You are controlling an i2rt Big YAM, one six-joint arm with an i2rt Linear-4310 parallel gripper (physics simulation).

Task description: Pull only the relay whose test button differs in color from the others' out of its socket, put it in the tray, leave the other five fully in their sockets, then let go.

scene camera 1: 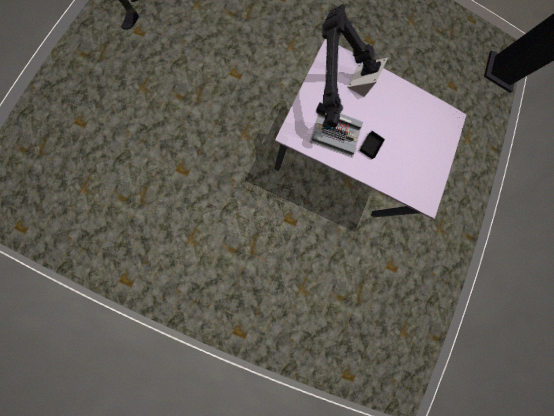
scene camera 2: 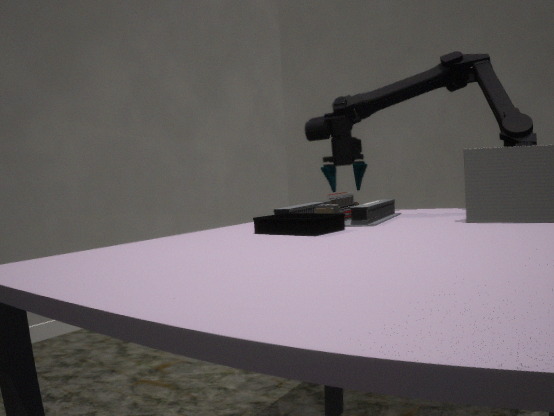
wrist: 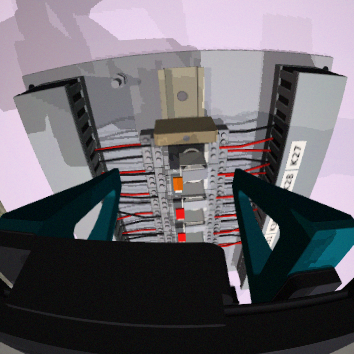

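Where they show: gripper, fingertip midpoint: (scene camera 1: 326,124) (scene camera 2: 346,191) (wrist: 176,176); arm's base, origin of the base link: (scene camera 1: 371,69) (scene camera 2: 524,175).
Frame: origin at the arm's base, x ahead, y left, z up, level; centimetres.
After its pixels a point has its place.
The row of relays stands in sockets on a grey panel (scene camera 1: 327,144) (wrist: 240,65) {y -18.8, x 45.8, z -9.7 cm}. One relay near the tan end clamp (wrist: 185,131) {y -14.3, x 50.2, z -6.0 cm} has an orange test button (wrist: 178,184) {y -11.9, x 50.7, z -3.0 cm}; two red test buttons (wrist: 180,214) {y -9.1, x 50.3, z -3.0 cm} (wrist: 181,237) {y -6.4, x 50.1, z -3.0 cm} show on relays nearer my gripper's body, which hides the rest of the row. My gripper (scene camera 2: 346,190) {y -12.7, x 50.8, z -2.8 cm} (wrist: 176,176) {y -12.7, x 50.8, z -2.8 cm} is open and empty, pointing down. Its fingertips are slightly above the relays (scene camera 2: 341,199) {y -3.4, x 48.2, z -4.6 cm} and stand on either side of the row in the wrist view. The black tray (scene camera 1: 363,149) {y 17.4, x 53.4, z -6.5 cm} (scene camera 2: 300,226) {y 28.6, x 42.7, z -8.1 cm} lies beside the panel; no relay shows in it.
Slotted wire ducts (wrist: 55,125) {y -14.8, x 59.4, z -5.7 cm} (wrist: 312,115) {y -16.4, x 40.9, z -5.7 cm} run along both sides of the row, with red and black wires (wrist: 120,147) {y -12.0, x 55.3, z -7.7 cm} between. The right duct carries labels (wrist: 295,155) {y -13.0, x 41.1, z -5.7 cm}. The arm's pale base block (scene camera 1: 367,75) {y -0.8, x 5.5, z -0.2 cm} (scene camera 2: 510,185) {y 5.8, x 3.0, z -1.9 cm} stands farther along the pink table (scene camera 1: 415,135) {y 51.5, x 22.3, z -10.0 cm} (scene camera 2: 250,280) {y 68.5, x 26.9, z -10.0 cm}.
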